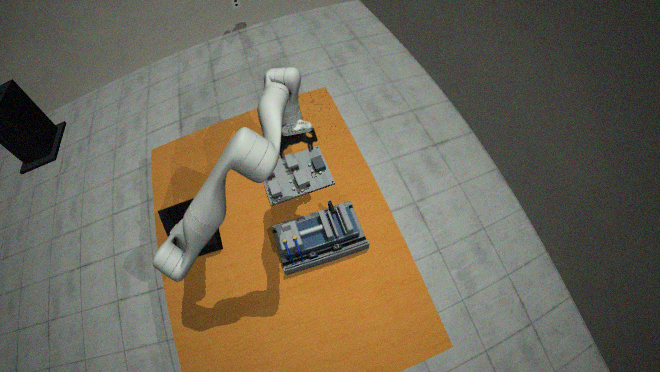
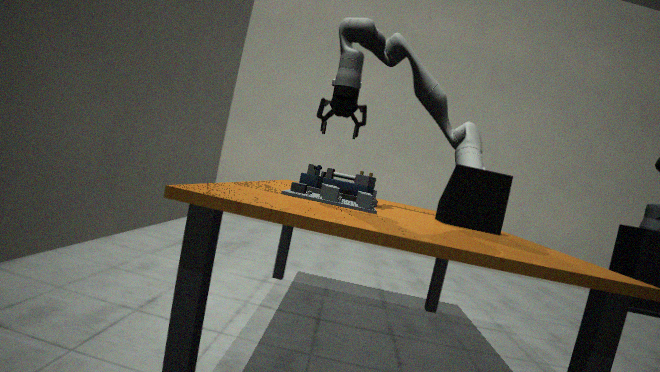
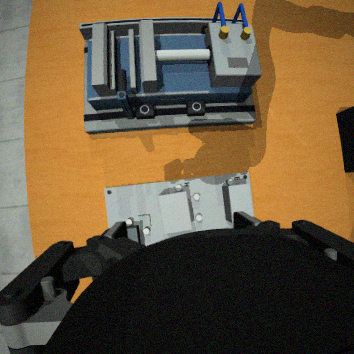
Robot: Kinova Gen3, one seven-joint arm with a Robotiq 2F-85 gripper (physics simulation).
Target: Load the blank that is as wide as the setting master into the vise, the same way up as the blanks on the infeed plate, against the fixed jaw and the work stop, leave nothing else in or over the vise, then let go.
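Places are measured from the arm's base along level axes (x right, y ahead, z up), in metres.
Pixels of known places: gripper, fingertip midpoint: (image 1: 297, 154) (image 2: 338, 136) (image 3: 180, 228); arm's base, origin of the base link: (image 2: 471, 191).
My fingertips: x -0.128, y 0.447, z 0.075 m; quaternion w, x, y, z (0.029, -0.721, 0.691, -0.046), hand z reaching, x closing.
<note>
Ahead of a thing's pixels: the offset from my fingertips to its top centre. "spot": to the spot under its first point. Level surfaces: height alone.
My gripper (image 1: 297, 149) (image 2: 339, 135) (image 3: 180, 228) is open and empty, high above the infeed plate (image 1: 325, 180) (image 2: 310, 197) (image 3: 120, 200). Several blocks stand on the plate: a grey one {dy -0.004, dx -0.005, dz -0.148 m} (image 1: 301, 180) (image 2: 330, 192) (image 3: 175, 212) near its middle, another {dy -0.110, dx +0.005, dz -0.148 m} (image 1: 275, 190) (image 2: 365, 200) (image 3: 239, 202) towards one end, and a darker one {dy +0.074, dx -0.056, dz -0.159 m} (image 1: 318, 163) (image 2: 299, 187). I cannot tell which matches the setting master. The vise {dy -0.002, dx +0.234, dz -0.092 m} (image 1: 315, 242) (image 3: 185, 75) has a fixed jaw (image 3: 100, 57) and a moving jaw (image 3: 148, 55). Two thin upright plates and the dark work stop {dy +0.065, dx +0.180, dz -0.095 m} (image 1: 330, 206) (image 3: 122, 87) show by the gap; no blank shows there.
A grey housing {spot: dy -0.095, dx +0.236, dz -0.096 m} (image 1: 289, 235) (image 3: 235, 55) with two yellow-tipped blue hoses stands at the vise's far end from the fixed jaw. The arm's black base (image 1: 172, 215) (image 2: 475, 200) stands on the orange table {dz -0.192 m} (image 1: 350, 310) (image 2: 410, 220). A black pedestal (image 1: 25, 125) stands off the table.
</note>
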